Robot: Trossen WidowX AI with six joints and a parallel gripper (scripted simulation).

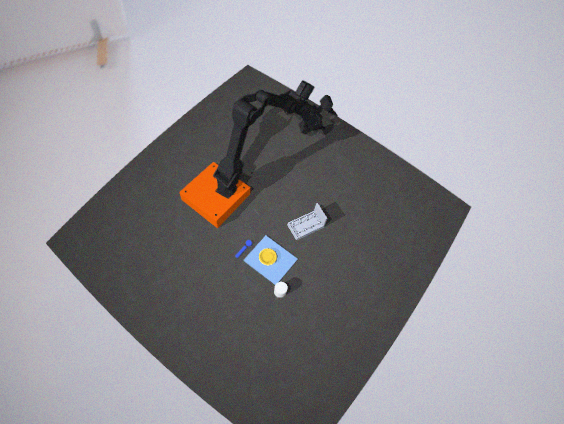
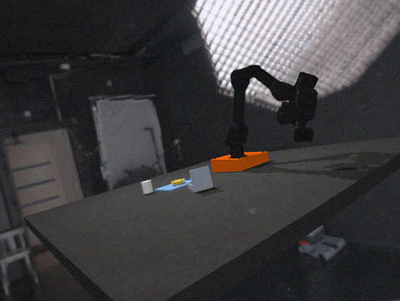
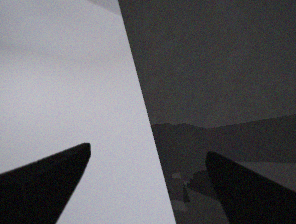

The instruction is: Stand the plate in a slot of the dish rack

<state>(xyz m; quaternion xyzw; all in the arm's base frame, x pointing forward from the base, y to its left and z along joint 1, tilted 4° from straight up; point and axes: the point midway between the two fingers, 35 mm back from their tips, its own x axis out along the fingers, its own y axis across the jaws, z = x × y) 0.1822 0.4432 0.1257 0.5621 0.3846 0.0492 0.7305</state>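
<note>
The plate lies 600 mm to the right of my gripper tip, 120 mm below it and 70 mm ahead of it. From my gripper tip the other things lie so: white cup 690 mm to the right, 170 mm ahead, 110 mm below; then grey dish rack 410 mm to the right, 120 mm ahead, 110 mm below; then blue spoon 610 mm to the right, 130 mm below, 30 mm behind.
</note>
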